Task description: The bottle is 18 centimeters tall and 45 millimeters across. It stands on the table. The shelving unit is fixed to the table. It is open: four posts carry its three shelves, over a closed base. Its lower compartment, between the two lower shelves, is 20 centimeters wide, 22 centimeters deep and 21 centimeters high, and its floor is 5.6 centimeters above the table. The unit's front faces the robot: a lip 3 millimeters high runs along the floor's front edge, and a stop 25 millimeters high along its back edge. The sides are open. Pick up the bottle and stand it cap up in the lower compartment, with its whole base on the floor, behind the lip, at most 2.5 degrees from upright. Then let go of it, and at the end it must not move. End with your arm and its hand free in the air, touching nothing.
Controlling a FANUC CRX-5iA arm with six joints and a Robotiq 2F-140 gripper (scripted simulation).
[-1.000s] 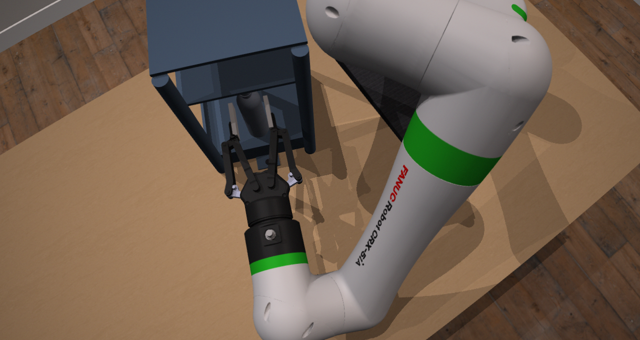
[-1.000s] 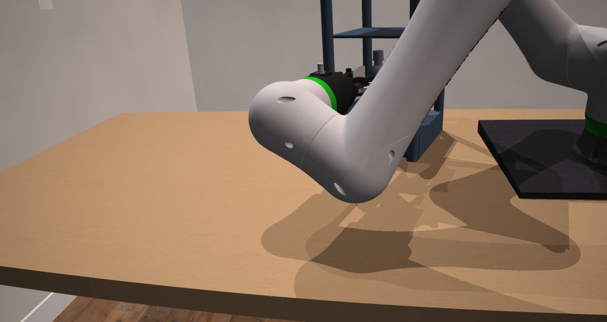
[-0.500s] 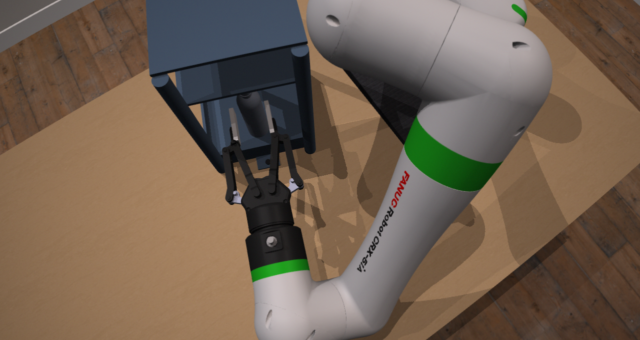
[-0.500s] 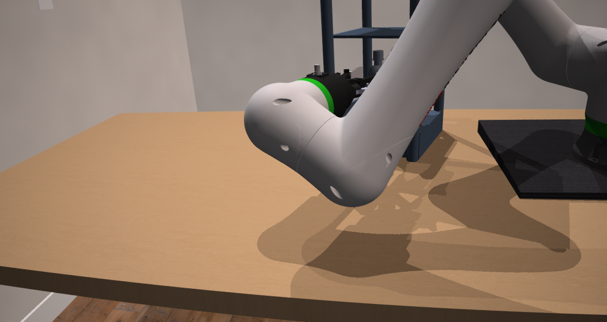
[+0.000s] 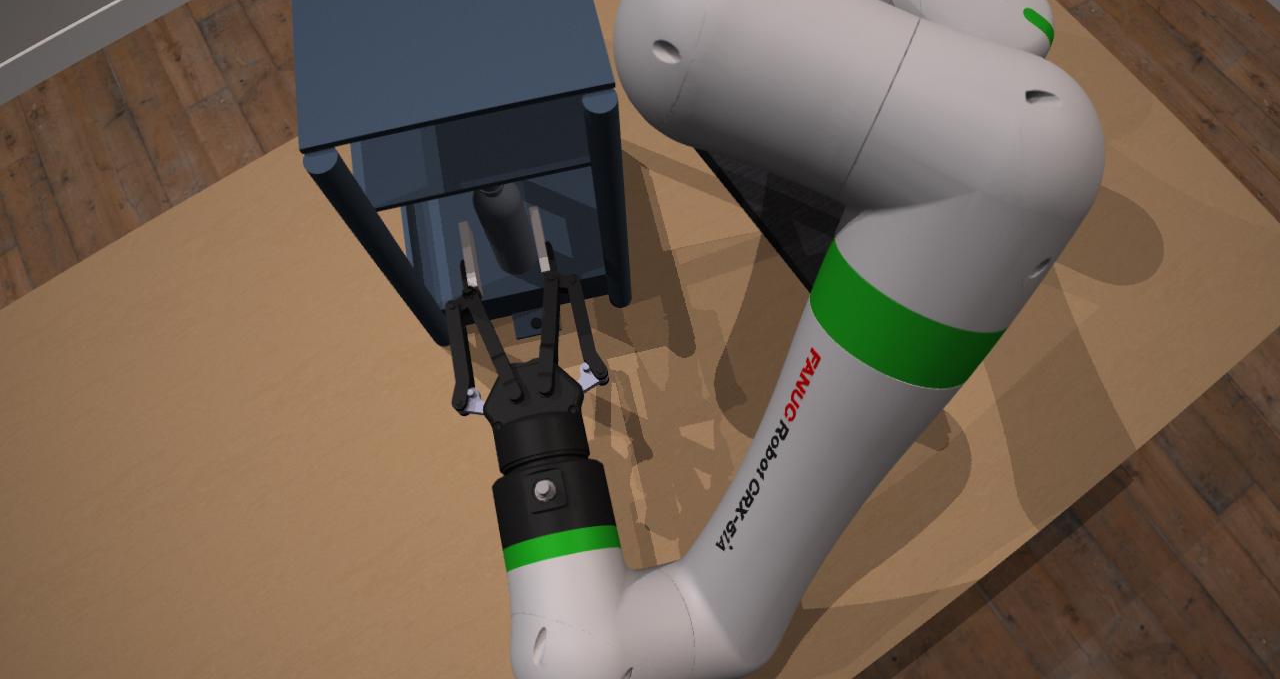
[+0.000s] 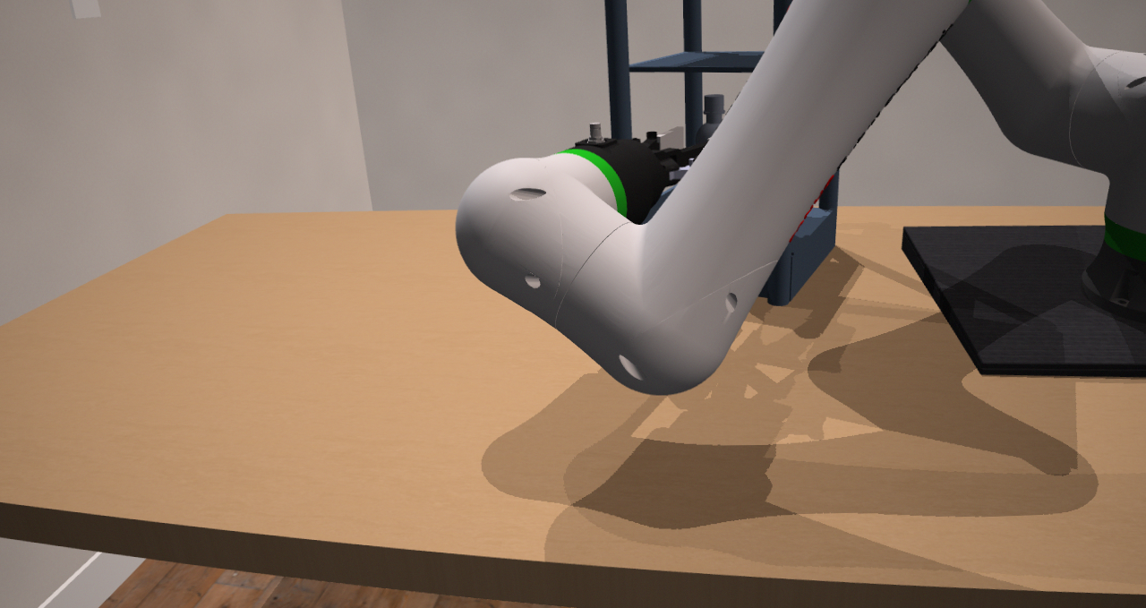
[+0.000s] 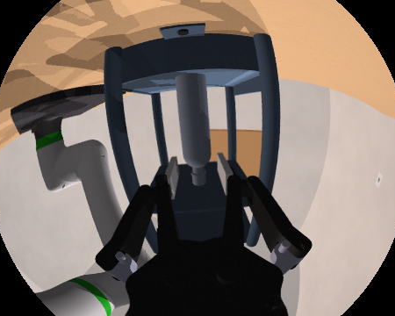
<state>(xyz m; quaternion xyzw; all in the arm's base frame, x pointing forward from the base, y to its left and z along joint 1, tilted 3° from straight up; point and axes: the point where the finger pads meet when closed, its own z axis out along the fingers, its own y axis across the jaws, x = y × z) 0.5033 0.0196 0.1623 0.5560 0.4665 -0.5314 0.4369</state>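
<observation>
Right now my hand is 6 cm to the left of the grey bottle, 1 cm past it and 1 cm above it. Also, from my hand: shelving unit: 12 cm to the right, 2 cm behind.
</observation>
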